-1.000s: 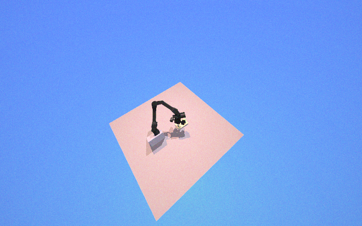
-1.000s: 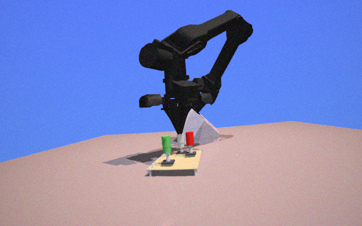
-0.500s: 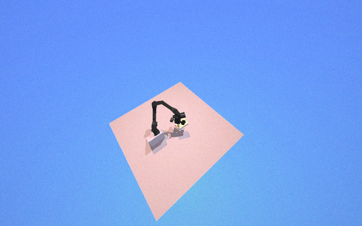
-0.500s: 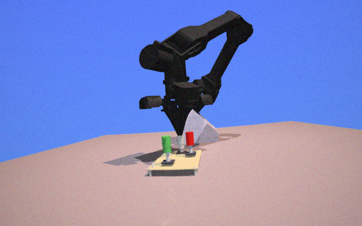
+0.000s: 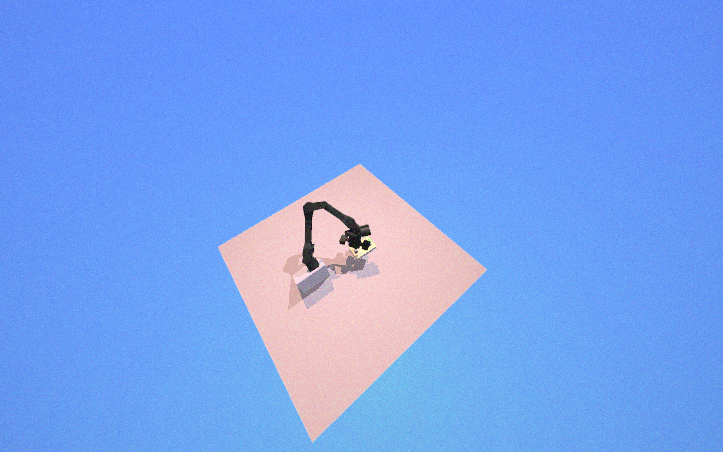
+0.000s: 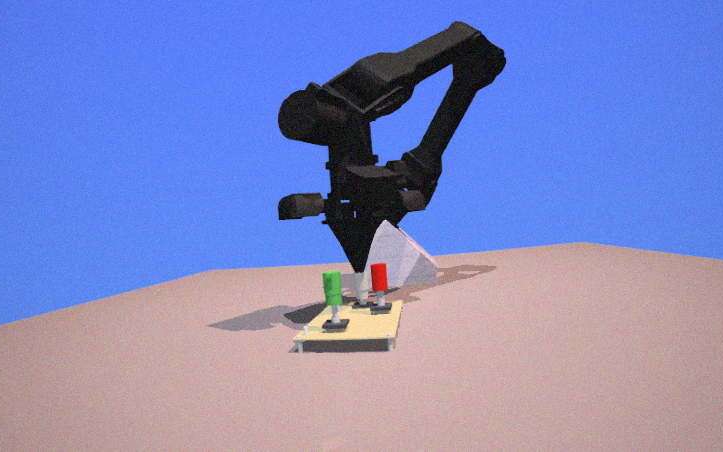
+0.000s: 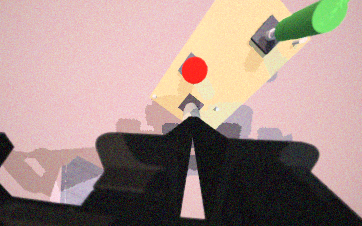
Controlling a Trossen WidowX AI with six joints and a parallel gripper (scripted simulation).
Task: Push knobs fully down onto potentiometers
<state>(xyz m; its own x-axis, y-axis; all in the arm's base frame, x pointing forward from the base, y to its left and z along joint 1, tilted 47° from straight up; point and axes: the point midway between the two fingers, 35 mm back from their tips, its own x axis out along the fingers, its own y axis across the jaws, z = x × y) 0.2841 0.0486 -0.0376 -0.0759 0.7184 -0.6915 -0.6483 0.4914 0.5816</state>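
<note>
The white knob lies 1 cm below my gripper tip. The rest, counted from my gripper tip: green knob: 11 cm ahead.
</note>
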